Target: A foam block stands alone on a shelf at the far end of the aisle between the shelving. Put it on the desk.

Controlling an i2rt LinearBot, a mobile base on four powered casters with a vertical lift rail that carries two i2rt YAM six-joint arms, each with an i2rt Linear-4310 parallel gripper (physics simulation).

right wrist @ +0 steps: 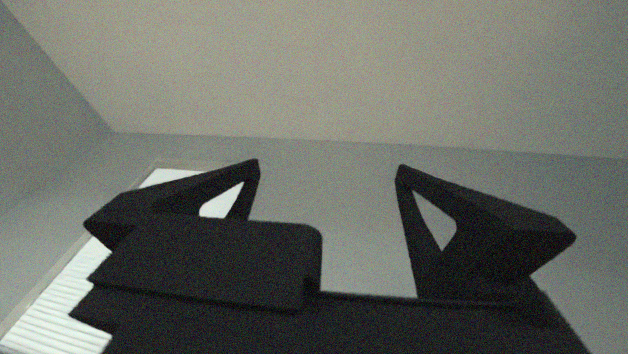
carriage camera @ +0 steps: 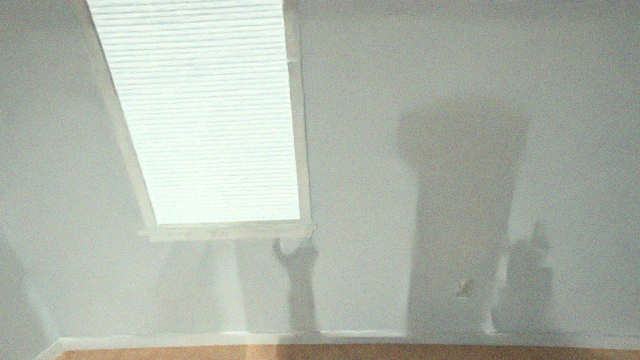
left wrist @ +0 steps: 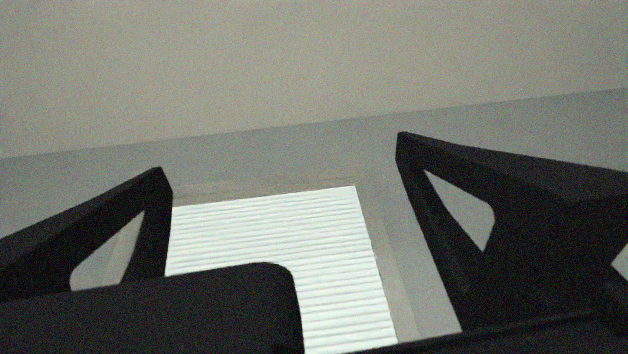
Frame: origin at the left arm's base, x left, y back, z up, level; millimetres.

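Where they show: left gripper, fingertip midpoint: (left wrist: 284, 162); right gripper, fingertip midpoint: (right wrist: 326, 169).
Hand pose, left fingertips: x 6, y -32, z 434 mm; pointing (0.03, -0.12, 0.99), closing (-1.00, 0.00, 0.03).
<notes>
After its pixels a point has its place.
The foam block, the shelving and the desk do not show in any of the three views. My left gripper (left wrist: 284, 162) @[x 6, y -32, z 434 mm] is open and empty, its two black fingers wide apart and tilted up toward the upper wall and ceiling. My right gripper (right wrist: 326, 169) @[x -679, y -46, z 439 mm] is open and empty too, its fingers apart in front of the grey wall near the ceiling line.
A pale wall (carriage camera: 355, 150) @[x -473, y -822, z 311 mm] faces the carriage camera, with a bright window with blinds (carriage camera: 210, 120) @[x 190, y -815, z 477 mm] (left wrist: 265, 230) @[x 144, y -815, z 973 mm] at its left. Shadows of the robot fall on the wall. A small outlet (carriage camera: 464, 287) @[x -1075, y -817, z -479 mm] sits low on it. A strip of tan floor (carriage camera: 200, 352) @[x 493, y -768, z -888 mm] shows below the white baseboard.
</notes>
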